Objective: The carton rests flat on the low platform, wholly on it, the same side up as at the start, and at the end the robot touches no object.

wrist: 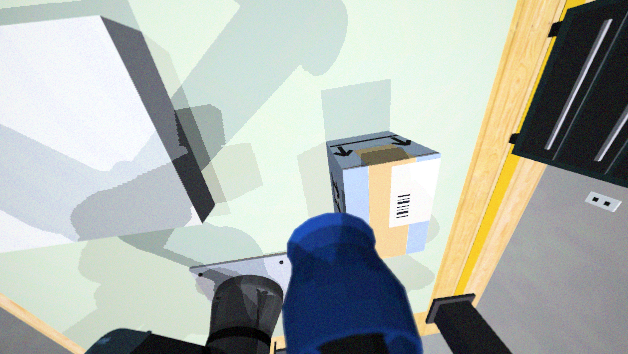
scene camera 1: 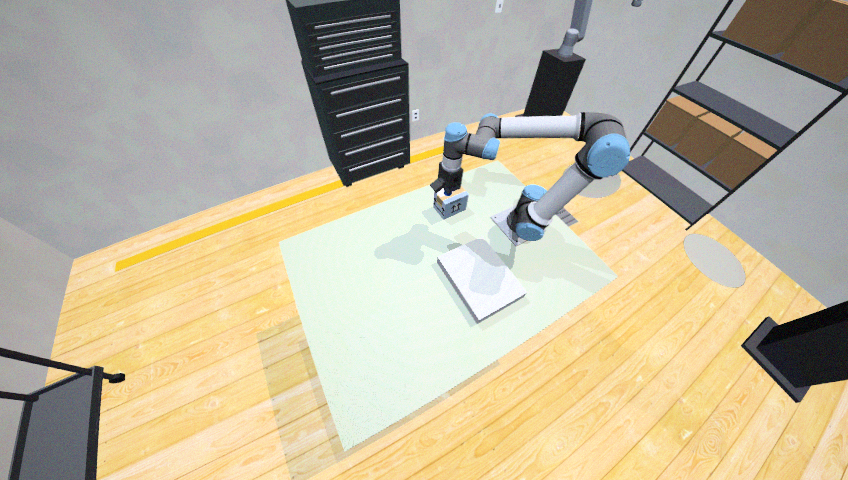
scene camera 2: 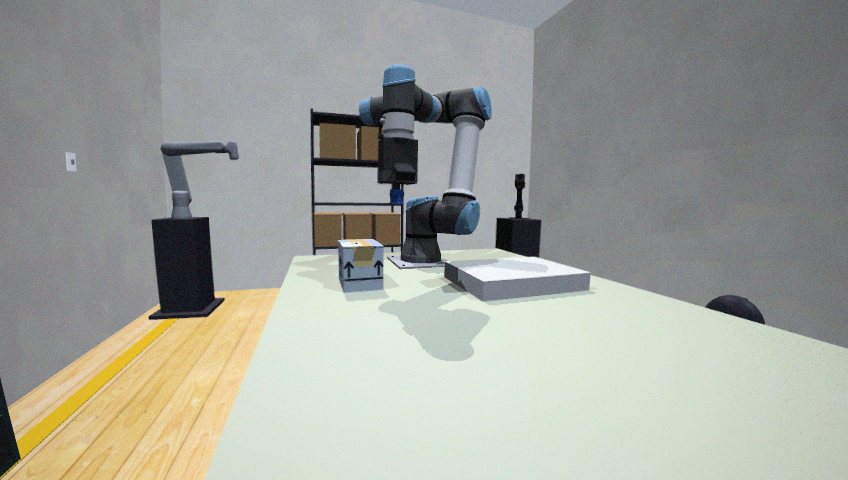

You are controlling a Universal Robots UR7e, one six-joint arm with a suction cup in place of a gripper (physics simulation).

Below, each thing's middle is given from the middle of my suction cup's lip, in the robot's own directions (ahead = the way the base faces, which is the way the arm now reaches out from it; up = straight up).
Scene:
Now: suction cup 17 cm above the light blue carton (scene camera 2: 361, 261), 8 cm to the left of it and 8 cm past it. The rest, counted from my suction cup: low white platform (scene camera 2: 506, 278) 33 cm to the left, 21 cm below, 1 cm ahead.

